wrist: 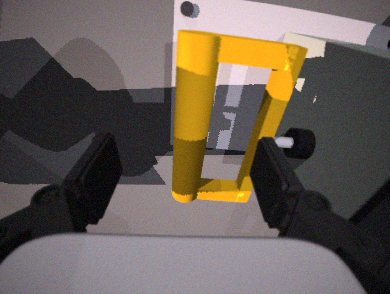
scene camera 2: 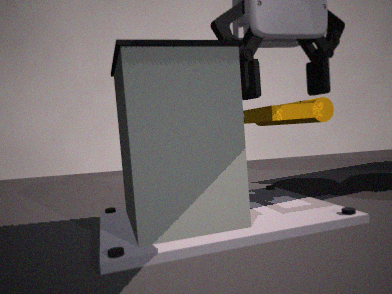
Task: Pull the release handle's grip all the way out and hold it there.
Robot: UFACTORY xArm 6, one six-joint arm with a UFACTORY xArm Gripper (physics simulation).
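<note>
The yellow release handle is a rectangular frame whose thick round grip [scene camera 2: 324, 109] [wrist: 192, 105] forms its outer side. It sticks out from the grey-green housing [scene camera 2: 185, 135] [wrist: 350, 115]. In the wrist view a short pale rod [wrist: 285, 142] joins the frame to a black collar [wrist: 302, 143] on the housing. My gripper [scene camera 2: 285, 95] [wrist: 186, 154] is open and empty, pointing down just above the handle. In the wrist view the grip lies between the two fingers, and the right finger overlaps the frame's inner bar. In the scene view the fingertips are above the handle.
The housing has a black top [scene camera 2: 175, 43] that reaches higher than my fingertips, close beside my left finger in the scene view. It stands on a white base plate [scene camera 2: 320, 215] [wrist: 260, 20] with black bolts [scene camera 2: 348, 211] [wrist: 188, 8] at its corners. Dark shadows lie beyond.
</note>
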